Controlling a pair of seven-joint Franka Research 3 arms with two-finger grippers.
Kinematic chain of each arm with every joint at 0, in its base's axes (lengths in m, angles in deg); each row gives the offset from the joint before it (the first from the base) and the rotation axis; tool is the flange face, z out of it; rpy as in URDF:
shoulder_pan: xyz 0 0 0.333 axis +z
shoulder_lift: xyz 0 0 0 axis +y
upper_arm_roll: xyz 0 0 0.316 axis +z
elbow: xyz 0.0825 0 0 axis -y
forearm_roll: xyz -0.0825 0 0.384 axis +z
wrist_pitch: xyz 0 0 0 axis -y
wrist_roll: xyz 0.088 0 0 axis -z
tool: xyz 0 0 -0.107 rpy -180 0 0
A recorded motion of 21 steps. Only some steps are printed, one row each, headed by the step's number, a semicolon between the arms.
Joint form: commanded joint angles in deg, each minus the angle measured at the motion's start. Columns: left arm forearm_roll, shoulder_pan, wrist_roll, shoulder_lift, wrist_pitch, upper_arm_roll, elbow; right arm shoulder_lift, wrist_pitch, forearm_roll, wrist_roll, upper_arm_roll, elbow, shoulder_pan.
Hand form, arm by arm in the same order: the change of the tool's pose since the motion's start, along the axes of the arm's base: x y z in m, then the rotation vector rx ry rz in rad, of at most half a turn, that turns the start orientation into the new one. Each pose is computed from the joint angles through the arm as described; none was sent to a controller.
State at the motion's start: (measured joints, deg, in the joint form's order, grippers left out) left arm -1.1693 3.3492 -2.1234 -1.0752 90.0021 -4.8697 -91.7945; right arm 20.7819 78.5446 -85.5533 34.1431 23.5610 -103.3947 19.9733
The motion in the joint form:
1: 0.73 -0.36 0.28 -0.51 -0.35 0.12 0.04; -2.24 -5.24 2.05 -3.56 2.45 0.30 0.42
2: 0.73 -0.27 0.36 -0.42 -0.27 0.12 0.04; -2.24 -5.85 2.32 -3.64 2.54 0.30 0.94
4: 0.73 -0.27 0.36 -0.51 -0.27 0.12 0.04; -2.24 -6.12 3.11 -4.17 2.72 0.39 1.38
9: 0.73 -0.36 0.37 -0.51 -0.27 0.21 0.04; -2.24 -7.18 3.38 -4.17 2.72 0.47 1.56
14: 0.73 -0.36 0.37 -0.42 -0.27 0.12 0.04; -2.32 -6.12 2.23 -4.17 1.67 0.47 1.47
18: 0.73 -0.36 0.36 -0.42 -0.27 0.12 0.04; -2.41 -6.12 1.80 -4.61 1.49 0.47 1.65
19: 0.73 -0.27 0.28 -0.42 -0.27 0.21 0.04; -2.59 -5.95 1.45 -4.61 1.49 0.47 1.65
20: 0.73 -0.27 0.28 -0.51 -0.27 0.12 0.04; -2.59 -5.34 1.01 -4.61 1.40 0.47 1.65
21: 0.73 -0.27 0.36 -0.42 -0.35 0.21 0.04; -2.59 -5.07 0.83 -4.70 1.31 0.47 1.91
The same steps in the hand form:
1: -0.0032 -0.0010 0.0046 0.0133 -0.0039 -0.0093; -0.0220 0.0107 0.0280 -0.0266 0.0234 -0.0417
2: -0.0026 -0.0002 0.0039 0.0131 -0.0037 -0.0091; -0.0260 0.0146 0.0281 -0.0297 0.0259 -0.0423
4: -0.0031 -0.0002 0.0048 0.0132 -0.0053 -0.0091; -0.0302 0.0191 0.0277 -0.0271 0.0418 -0.0415
9: -0.0031 -0.0002 0.0048 0.0132 -0.0053 -0.0092; -0.0320 0.0184 0.0286 -0.0328 0.0407 -0.0564
14: -0.0026 -0.0010 0.0039 0.0131 -0.0038 -0.0108; -0.0243 0.0120 0.0300 -0.0390 0.0269 -0.0504
18: -0.0026 -0.0010 0.0039 0.0131 -0.0037 -0.0106; -0.0241 0.0124 0.0317 -0.0471 0.0266 -0.0461
19: -0.0026 0.0007 0.0039 0.0131 -0.0037 -0.0061; -0.0239 0.0127 0.0340 -0.0478 0.0201 -0.0408
20: -0.0031 -0.0002 0.0048 0.0132 -0.0053 -0.0077; -0.0225 0.0135 0.0343 -0.0474 0.0167 -0.0296
21: -0.0027 0.0007 0.0038 0.0131 -0.0023 -0.0075; -0.0231 0.0158 0.0343 -0.0481 0.0165 -0.0209

